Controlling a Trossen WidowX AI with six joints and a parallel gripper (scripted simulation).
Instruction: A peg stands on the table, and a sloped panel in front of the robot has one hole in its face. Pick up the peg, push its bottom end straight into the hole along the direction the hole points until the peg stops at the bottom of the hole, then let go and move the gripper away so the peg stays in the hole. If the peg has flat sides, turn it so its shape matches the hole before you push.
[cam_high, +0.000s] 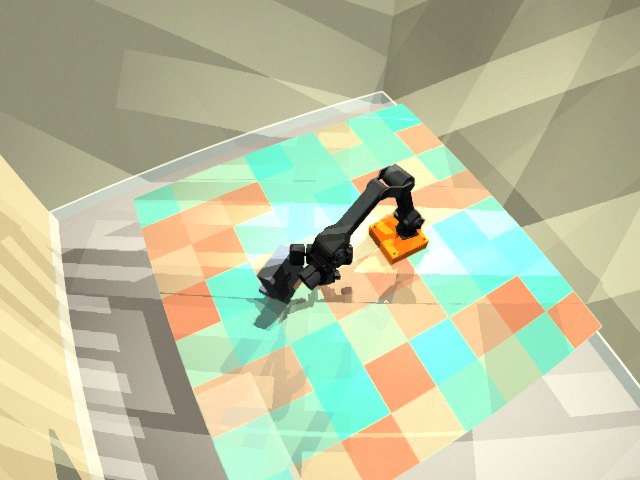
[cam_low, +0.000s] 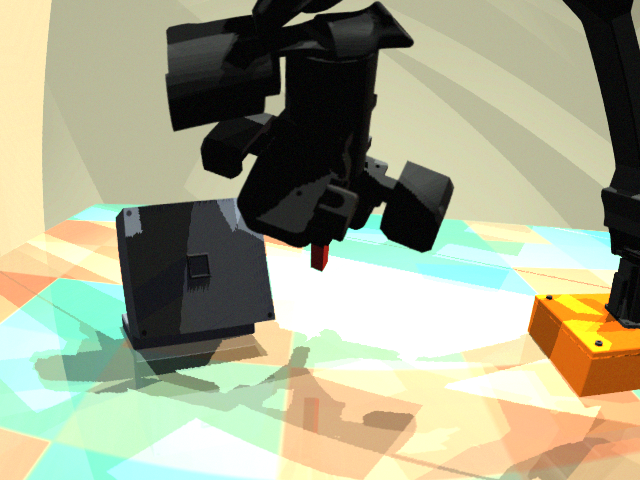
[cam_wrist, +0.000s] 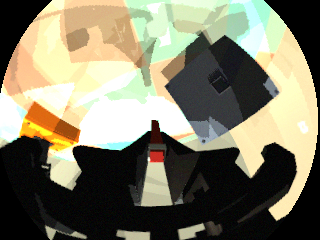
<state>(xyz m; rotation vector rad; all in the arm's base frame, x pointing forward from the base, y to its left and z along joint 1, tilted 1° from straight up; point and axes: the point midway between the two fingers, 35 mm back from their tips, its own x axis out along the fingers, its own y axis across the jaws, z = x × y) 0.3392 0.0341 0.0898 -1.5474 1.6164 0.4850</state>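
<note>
Now: gripper tip 110 mm short of the grey sloped panel, 20 mm to the right of it and 30 mm above it. Round my gripper tip: red square peg 10 mm to the left, 10 mm above.
</note>
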